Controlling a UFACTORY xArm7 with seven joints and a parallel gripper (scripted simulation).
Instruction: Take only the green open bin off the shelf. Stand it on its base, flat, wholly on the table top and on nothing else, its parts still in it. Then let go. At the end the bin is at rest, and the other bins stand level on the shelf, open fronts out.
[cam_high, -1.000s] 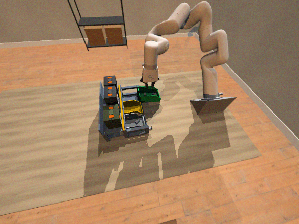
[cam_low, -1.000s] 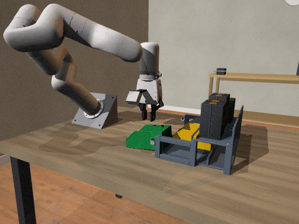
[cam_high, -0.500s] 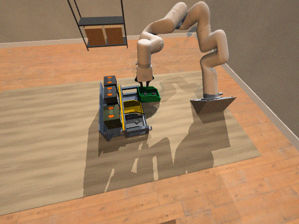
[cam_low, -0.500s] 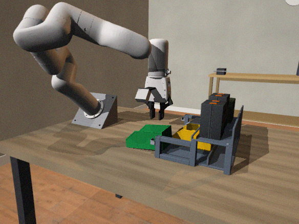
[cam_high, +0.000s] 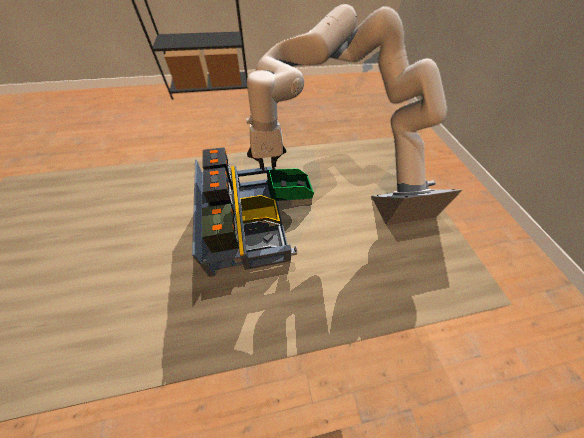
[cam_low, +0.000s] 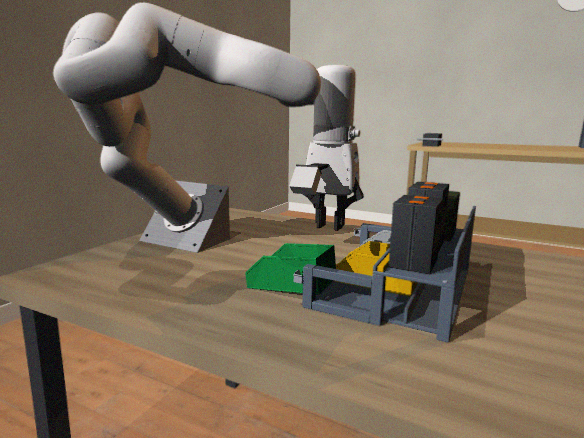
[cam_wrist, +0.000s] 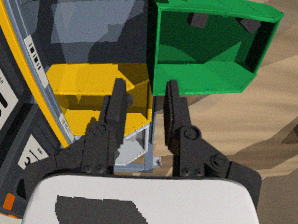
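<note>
The green open bin lies 120 mm below my hand and 90 mm behind it. Round my hand: yellow bin (120 mm below, 110 mm to the left, 80 mm ahead); then grey bin (220 mm to the left, 120 mm below, 80 mm ahead).
</note>
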